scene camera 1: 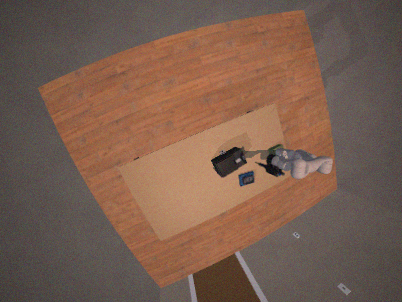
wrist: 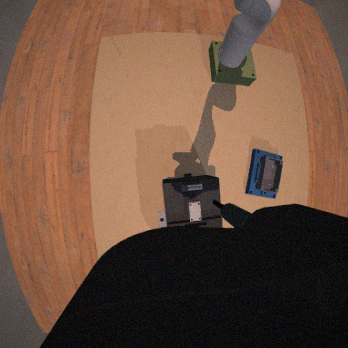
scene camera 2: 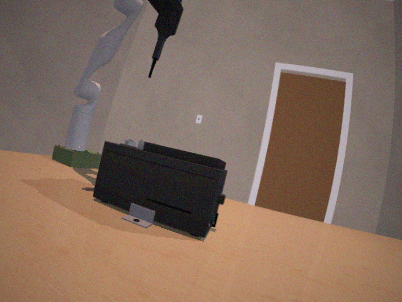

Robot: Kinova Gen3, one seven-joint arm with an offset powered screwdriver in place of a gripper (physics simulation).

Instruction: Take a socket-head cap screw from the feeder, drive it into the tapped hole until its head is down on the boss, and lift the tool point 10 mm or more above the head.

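The feeder [scene camera 1: 229,164] [scene camera 2: 160,184] [wrist: 175,200] is a black box standing on the mat, with a small pale plate on top. The blue fixture plate [scene camera 1: 241,180] [wrist: 253,175] lies beside it and carries a grey block [wrist: 270,174]; the tapped hole is too small to make out. The black screwdriver, my gripper [scene camera 1: 257,163] [scene camera 2: 149,76] [wrist: 215,202], points downward high above the feeder's level in scene camera 2. In the wrist view its tip overlaps the feeder's right edge. No screw can be made out at the tip, and the tool has no fingers to judge.
The arm's green base [scene camera 1: 274,148] [scene camera 2: 75,156] [wrist: 227,78] stands beyond the feeder on the tan mat [scene camera 1: 175,200] [wrist: 120,90]. A small grey bracket [scene camera 2: 141,215] [wrist: 162,219] sits against the feeder's side. A brown door [scene camera 2: 300,150] is in the wall behind.
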